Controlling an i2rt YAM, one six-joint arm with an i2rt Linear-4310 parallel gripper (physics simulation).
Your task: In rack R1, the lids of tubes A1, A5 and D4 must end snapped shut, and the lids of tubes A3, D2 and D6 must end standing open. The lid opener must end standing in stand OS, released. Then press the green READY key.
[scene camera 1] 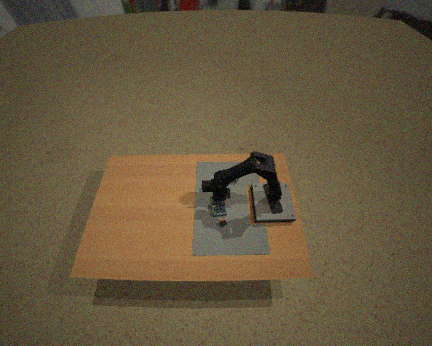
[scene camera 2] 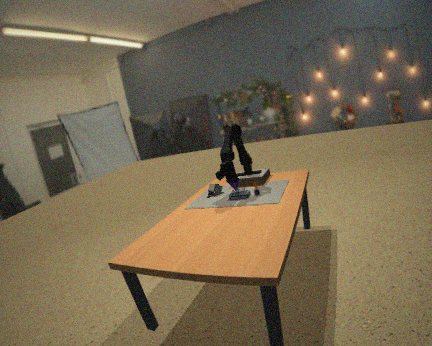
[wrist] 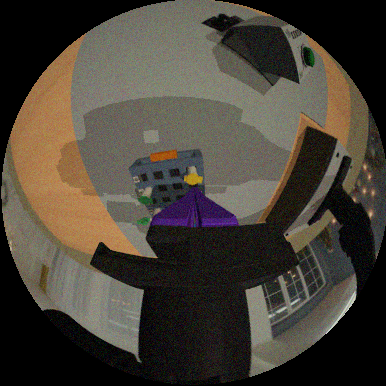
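Pixels of known places: gripper, between the fingertips: [scene camera 1: 222, 200] [scene camera 2: 236, 190] [wrist: 194, 191]; arm's base, origin of its link: [scene camera 1: 272, 197] [scene camera 2: 248, 173] [wrist: 330, 193].
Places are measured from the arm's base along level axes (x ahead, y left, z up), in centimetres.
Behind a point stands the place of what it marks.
The blue-grey rack R1 [wrist: 166, 162] {z -3.1, x 34.0, y -8.6 cm} [scene camera 2: 239, 195] {z -3.9, x 37.6, y -2.1 cm} [scene camera 1: 219, 208] {z -3.3, x 34.2, y -0.1 cm} stands on the grey mat, with an orange label on its side. In the wrist view, a tube with a yellow lid [wrist: 193, 178] {z -1.3, x 31.4, y -7.2 cm} stands in the rack near the fingertips, and tubes with green lids [wrist: 145, 200] {z -1.3, x 37.2, y -5.4 cm} [wrist: 143, 220] {z -0.7, x 38.7, y -2.5 cm} show at its left. Which lids are snapped shut is too small to tell. My gripper [wrist: 194, 191] {z -2.1, x 31.5, y -4.9 cm} [scene camera 2: 235, 189] {z -2.1, x 31.5, y -4.9 cm} is shut and its purple fingertips hang over the rack, hiding part of it. The green READY key [wrist: 308, 57] is on a dark box. The lid opener and stand OS [scene camera 1: 223, 223] {z -2.7, x 33.6, y 9.8 cm} [scene camera 2: 257, 190] {z -3.0, x 35.0, y 10.0 cm} appear small beside the rack.
The dark wedge-shaped box [wrist: 262, 47] [scene camera 2: 215, 188] {z -0.8, x 24.2, y -21.5 cm} stands on the grey mat [scene camera 1: 232, 245] {z -6.1, x 30.5, y 22.7 cm} [wrist: 120, 65] {z -6.1, x 37.6, y -21.9 cm}, with a small black object [wrist: 222, 21] beside it. The arm's base plate [scene camera 1: 265, 216] {z 0.2, x 8.2, y 10.8 cm} stands at the mat's edge on the wooden table [scene camera 1: 145, 215] {z -6.4, x 82.1, y -4.2 cm} [scene camera 2: 210, 245] {z -6.4, x 97.8, y -6.5 cm}.
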